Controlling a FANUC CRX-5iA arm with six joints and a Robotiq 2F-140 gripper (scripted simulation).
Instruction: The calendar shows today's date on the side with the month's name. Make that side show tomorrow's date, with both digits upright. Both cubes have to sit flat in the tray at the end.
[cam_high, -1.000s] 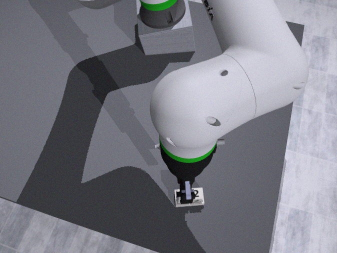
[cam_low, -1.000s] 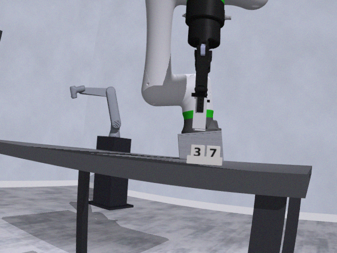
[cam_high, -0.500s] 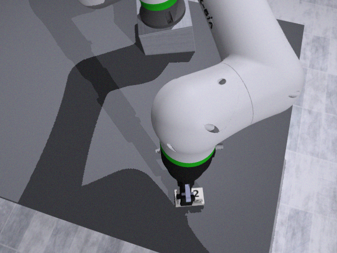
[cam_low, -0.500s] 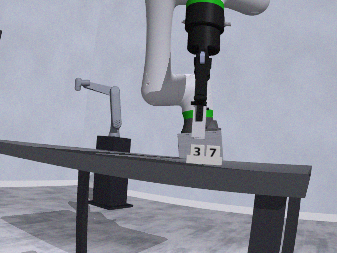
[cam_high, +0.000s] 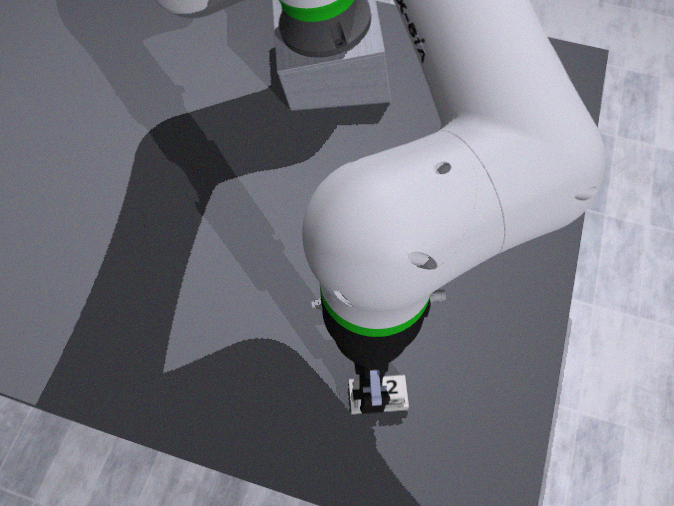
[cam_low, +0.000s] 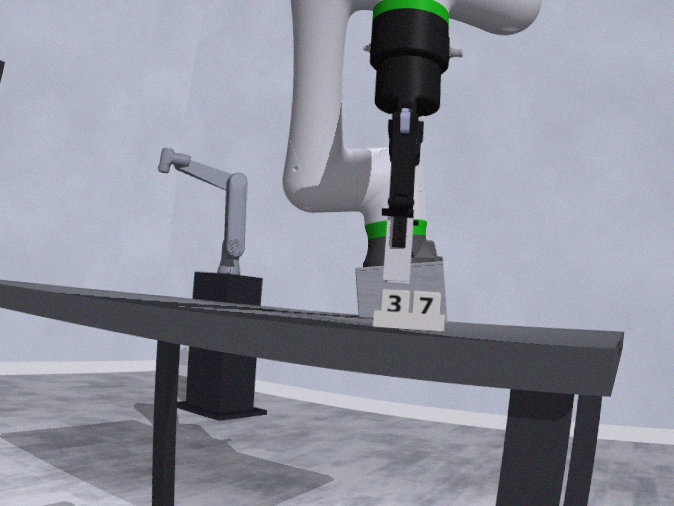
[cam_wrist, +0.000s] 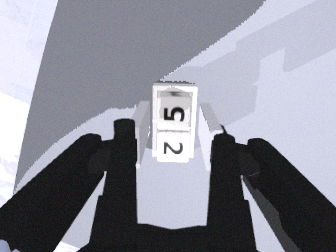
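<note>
The cube is 6 cm below my hand. Round my hand: tray (7 cm below, 1 cm to the left, 1 cm behind).
</note>
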